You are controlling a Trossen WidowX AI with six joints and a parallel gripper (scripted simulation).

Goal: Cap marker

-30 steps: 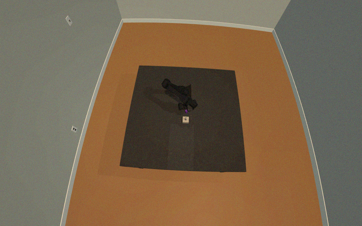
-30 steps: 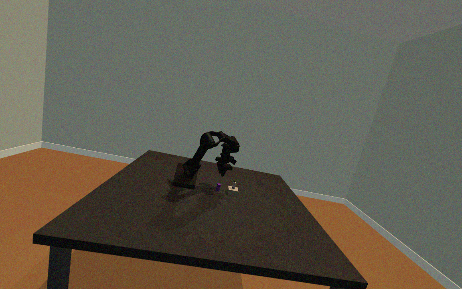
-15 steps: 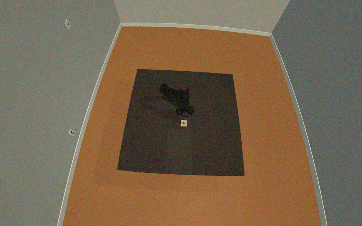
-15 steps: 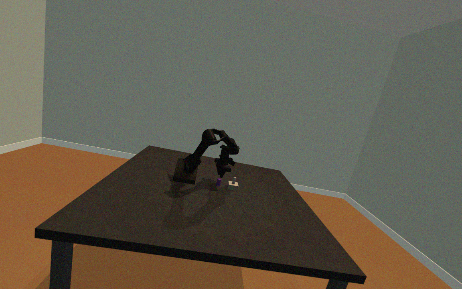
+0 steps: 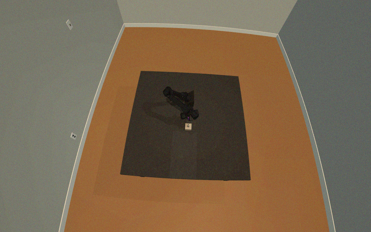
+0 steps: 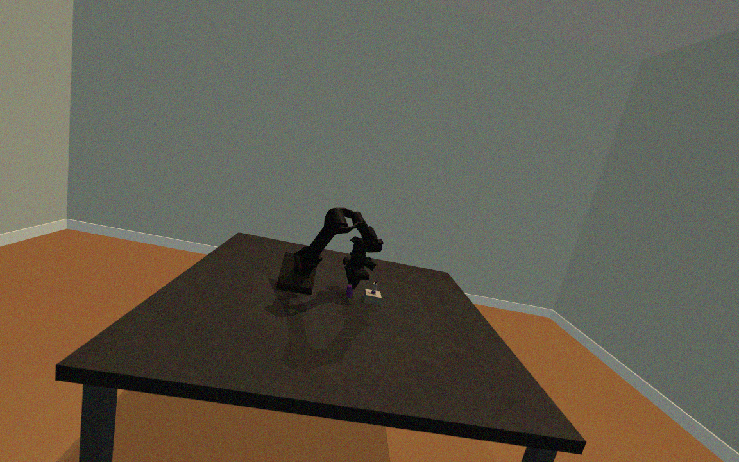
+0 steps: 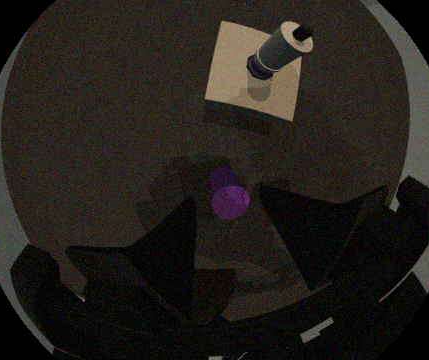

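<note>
The purple cap is 2 cm below my gripper tip. From my gripper tip the other things lie so: beige holder block: 10 cm ahead, 3 cm below, 2 cm to the right.
</note>
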